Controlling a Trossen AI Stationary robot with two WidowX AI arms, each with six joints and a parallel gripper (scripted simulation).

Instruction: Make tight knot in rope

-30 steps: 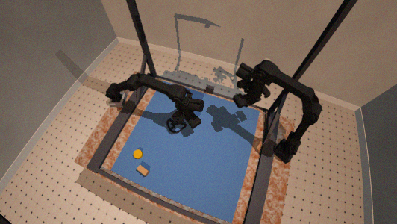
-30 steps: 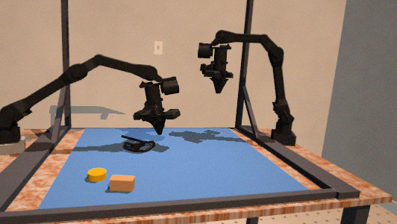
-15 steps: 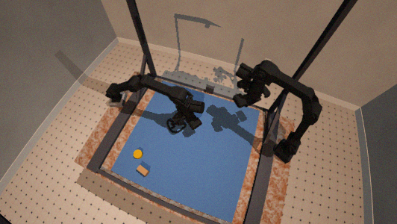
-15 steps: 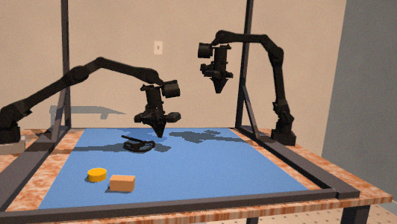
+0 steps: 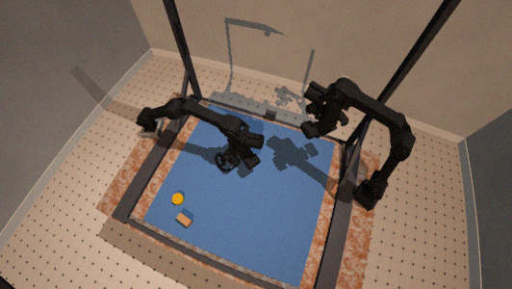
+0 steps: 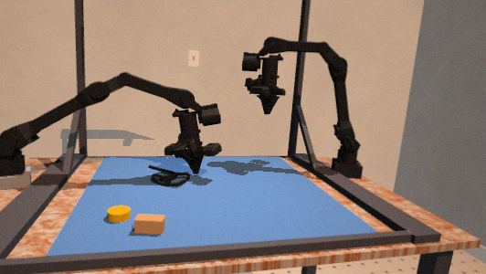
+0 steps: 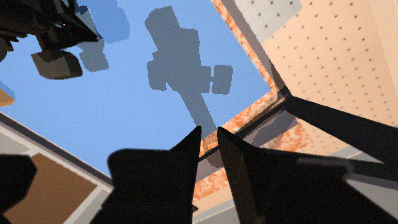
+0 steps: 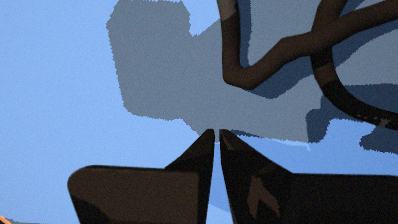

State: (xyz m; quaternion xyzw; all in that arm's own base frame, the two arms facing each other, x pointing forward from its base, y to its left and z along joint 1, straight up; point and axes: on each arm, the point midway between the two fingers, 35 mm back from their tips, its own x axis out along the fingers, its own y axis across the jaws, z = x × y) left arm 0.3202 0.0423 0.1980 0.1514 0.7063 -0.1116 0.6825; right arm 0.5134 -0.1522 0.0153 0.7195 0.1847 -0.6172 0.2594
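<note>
My right hand is 100 mm short of the blue mat, 50 mm above it and 30 mm to the right of it. From my right hand the other things lie so: yellow disc: 280 mm ahead, 220 mm to the right, 30 mm below; orange block: 350 mm ahead, 150 mm to the right, 30 mm below.
</note>
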